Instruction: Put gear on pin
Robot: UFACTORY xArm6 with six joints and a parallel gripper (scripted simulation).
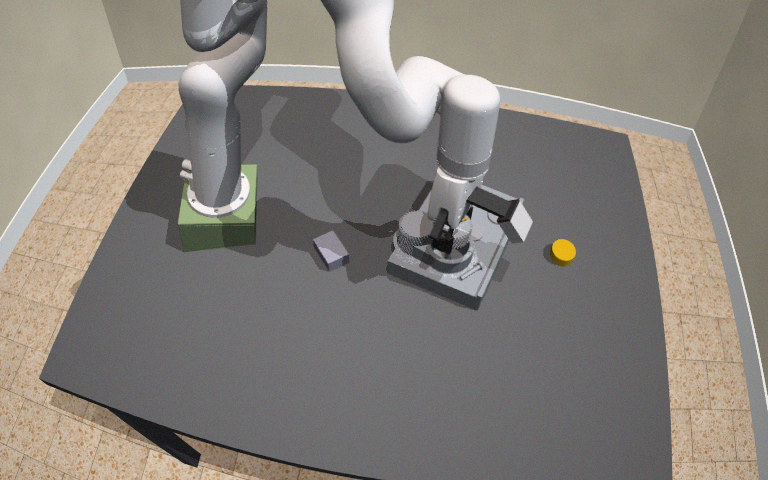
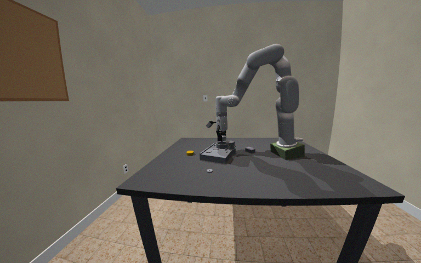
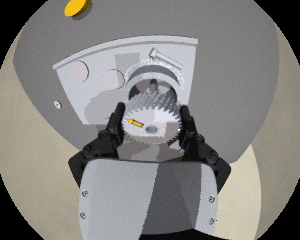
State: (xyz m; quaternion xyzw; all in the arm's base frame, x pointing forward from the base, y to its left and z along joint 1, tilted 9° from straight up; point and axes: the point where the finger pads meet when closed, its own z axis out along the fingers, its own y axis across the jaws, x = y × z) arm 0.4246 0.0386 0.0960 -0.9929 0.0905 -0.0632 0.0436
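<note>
My hand is right at the gear. From my hand the other things lie so: yellow disc: 21 cm ahead, 10 cm to the left, 10 cm below; then small grey block: 20 cm behind, 9 cm below, 5 cm to the right.
</note>
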